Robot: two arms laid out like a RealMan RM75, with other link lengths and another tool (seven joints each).
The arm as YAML. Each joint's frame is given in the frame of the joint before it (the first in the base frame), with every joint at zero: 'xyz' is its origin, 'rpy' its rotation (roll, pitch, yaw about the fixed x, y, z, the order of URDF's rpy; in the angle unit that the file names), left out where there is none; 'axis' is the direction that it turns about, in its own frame. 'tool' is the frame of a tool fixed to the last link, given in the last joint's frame.
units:
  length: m
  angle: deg
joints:
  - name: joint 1
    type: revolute
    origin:
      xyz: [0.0, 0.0, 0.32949]
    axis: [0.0, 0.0, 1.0]
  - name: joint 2
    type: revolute
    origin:
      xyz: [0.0, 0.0, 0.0]
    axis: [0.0, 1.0, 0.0]
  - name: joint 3
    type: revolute
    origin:
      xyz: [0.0, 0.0, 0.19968]
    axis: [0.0, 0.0, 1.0]
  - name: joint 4
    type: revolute
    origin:
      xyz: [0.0, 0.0, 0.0]
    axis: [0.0, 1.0, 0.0]
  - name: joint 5
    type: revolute
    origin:
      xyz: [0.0, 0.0, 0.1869]
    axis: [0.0, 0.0, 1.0]
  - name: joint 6
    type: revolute
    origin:
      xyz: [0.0, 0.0, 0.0]
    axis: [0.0, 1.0, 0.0]
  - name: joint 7
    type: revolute
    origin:
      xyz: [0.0, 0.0, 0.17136]
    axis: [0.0, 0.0, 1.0]
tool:
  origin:
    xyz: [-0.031, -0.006, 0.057]
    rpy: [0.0, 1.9, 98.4]
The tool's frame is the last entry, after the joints.
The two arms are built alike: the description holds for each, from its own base.
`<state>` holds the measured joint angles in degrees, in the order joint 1, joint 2, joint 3, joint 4, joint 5, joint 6, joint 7, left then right.
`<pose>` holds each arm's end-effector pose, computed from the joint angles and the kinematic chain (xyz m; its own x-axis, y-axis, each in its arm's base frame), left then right.
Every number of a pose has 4 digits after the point.
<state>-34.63 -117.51 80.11 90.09 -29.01 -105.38 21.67 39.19 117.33 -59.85 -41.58 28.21 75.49 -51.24</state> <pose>-0.1960 0.2747 0.0855 0.4952 -0.7694 -0.4035 -0.7038 -0.6276 0.3329 0.2668 0.3430 0.0184 -0.7895 -0.4886 -0.3713 -0.4816 0.8683 -0.1186</pose>
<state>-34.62 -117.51 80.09 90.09 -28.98 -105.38 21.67 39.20 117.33 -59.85 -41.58 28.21 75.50 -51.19</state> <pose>-0.1961 0.2747 0.0856 0.4954 -0.7690 -0.4040 -0.7035 -0.6280 0.3328 0.2668 0.3430 0.0184 -0.7899 -0.4880 -0.3713 -0.4811 0.8687 -0.1183</pose>
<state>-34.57 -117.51 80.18 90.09 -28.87 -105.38 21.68 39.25 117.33 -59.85 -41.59 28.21 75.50 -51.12</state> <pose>-0.1966 0.2746 0.0857 0.4946 -0.7690 -0.4050 -0.7025 -0.6281 0.3347 0.2665 0.3433 0.0185 -0.7900 -0.4877 -0.3715 -0.4810 0.8688 -0.1178</pose>
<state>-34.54 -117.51 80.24 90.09 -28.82 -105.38 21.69 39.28 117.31 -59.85 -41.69 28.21 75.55 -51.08</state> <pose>-0.1969 0.2744 0.0857 0.4941 -0.7691 -0.4053 -0.7020 -0.6280 0.3359 0.2661 0.3438 0.0189 -0.7895 -0.4881 -0.3721 -0.4817 0.8684 -0.1172</pose>
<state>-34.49 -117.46 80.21 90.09 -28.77 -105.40 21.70 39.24 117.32 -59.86 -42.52 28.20 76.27 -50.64</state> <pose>-0.1975 0.2744 0.0862 0.4946 -0.7681 -0.4067 -0.7007 -0.6292 0.3362 0.2641 0.3443 0.0204 -0.7906 -0.4870 -0.3712 -0.4809 0.8691 -0.1159</pose>
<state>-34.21 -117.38 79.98 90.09 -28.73 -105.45 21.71 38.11 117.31 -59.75 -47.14 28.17 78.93 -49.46</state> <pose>-0.1993 0.2739 0.0871 0.5000 -0.7632 -0.4093 -0.6962 -0.6353 0.3342 0.2583 0.3477 0.0312 -0.7885 -0.4843 -0.3791 -0.4856 0.8685 -0.0996</pose>
